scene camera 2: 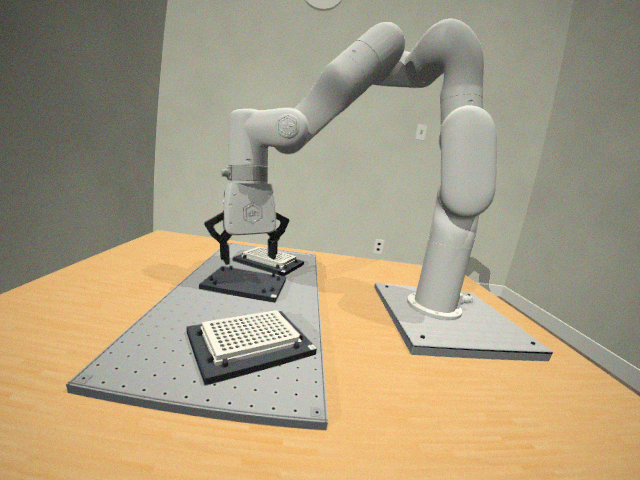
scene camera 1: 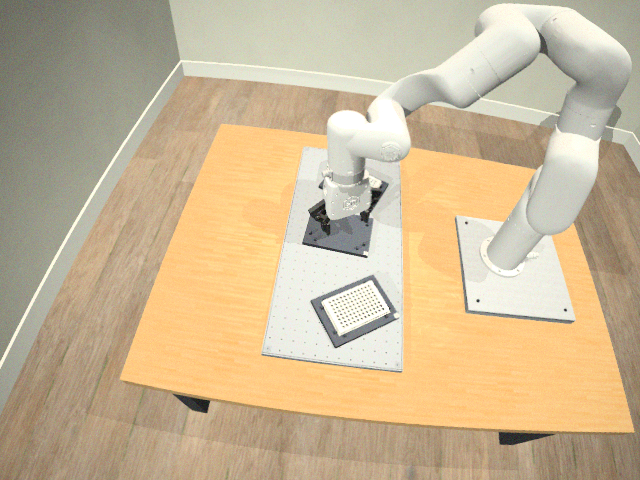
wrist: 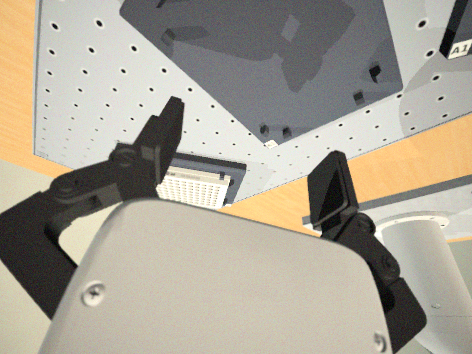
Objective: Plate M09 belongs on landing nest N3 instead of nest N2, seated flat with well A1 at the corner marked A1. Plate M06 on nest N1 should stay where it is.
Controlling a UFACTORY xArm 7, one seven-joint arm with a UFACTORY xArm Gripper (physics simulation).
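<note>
My gripper [scene camera 1: 345,226] [scene camera 2: 249,258] [wrist: 254,142] is open and empty, above the bare middle nest [scene camera 1: 338,240] [scene camera 2: 242,283] [wrist: 225,75], with a gap below its fingertips. A white plate [scene camera 1: 356,307] [scene camera 2: 253,333] [wrist: 192,190] sits on the near nest [scene camera 1: 338,339] [scene camera 2: 201,369] [wrist: 239,172]. Another white plate [scene camera 1: 375,181] [scene camera 2: 258,253] sits on the far nest [scene camera 2: 297,265], partly hidden by the gripper in both scene views. I cannot read plate or nest names. The middle nest's white corner tag [scene camera 1: 366,253] [scene camera 2: 273,296] [wrist: 270,144] faces the near, robot-base side.
The nests stand on a grey perforated board [scene camera 1: 294,320] [scene camera 2: 149,382] [wrist: 100,65] on the wooden table [scene camera 1: 206,310] [scene camera 2: 387,413]. The robot's base plate [scene camera 1: 527,299] [scene camera 2: 475,338] is to the right. Short dark pegs stand near the middle nest's corners.
</note>
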